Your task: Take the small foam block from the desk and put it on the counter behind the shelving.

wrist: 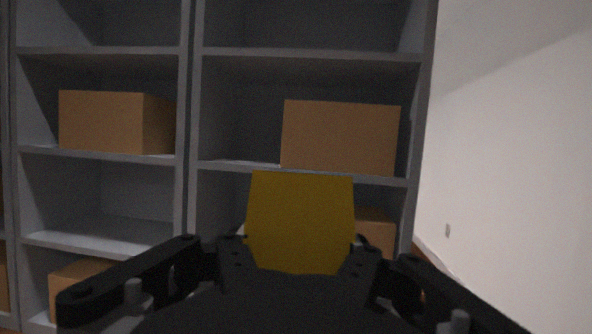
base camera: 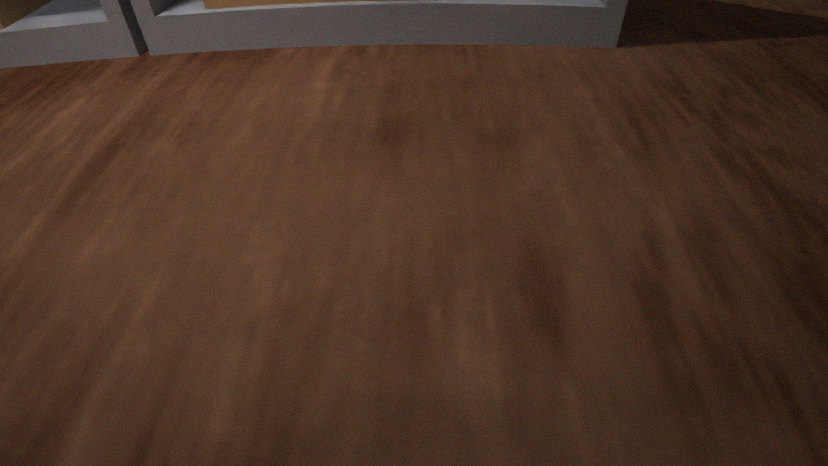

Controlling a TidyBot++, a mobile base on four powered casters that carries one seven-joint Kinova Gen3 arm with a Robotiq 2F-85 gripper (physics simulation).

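Places are measured from the arm's base along level axes (x ahead, y left, z up), in centimetres.
Pixels of known places: gripper, fingertip midpoint: [wrist: 298,235].
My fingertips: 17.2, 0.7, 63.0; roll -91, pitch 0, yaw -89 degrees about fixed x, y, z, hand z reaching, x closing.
Behind a point stands the place of what it marks, as x, y, z.
A yellow foam block [wrist: 301,220] {14.3, 0.6, 64.9} is held between the fingers in the wrist view, at the lower middle. My gripper [wrist: 298,235] {17.2, 0.7, 63.0} is shut on it. Grey shelving [wrist: 195,120] {99.0, 47.4, 75.8} stands behind the block in the wrist view, and its right side post is at the right of the middle. The base of the shelving [base camera: 382,27] {95.9, 2.6, -36.3} shows along the top of the base camera view. The desk and the counter do not show in either view.
Cardboard boxes [wrist: 340,135] {96.9, -11.3, 73.8} [wrist: 101,121] {104.3, 93.8, 73.1} stand on the shelves, with more on the lower levels. A white wall [wrist: 515,150] {157.2, -129.1, 75.9} is to the right, past the shelving's end. Brown floor [base camera: 405,231] {45.7, 0.1, -39.6} lies in front of the shelving base.
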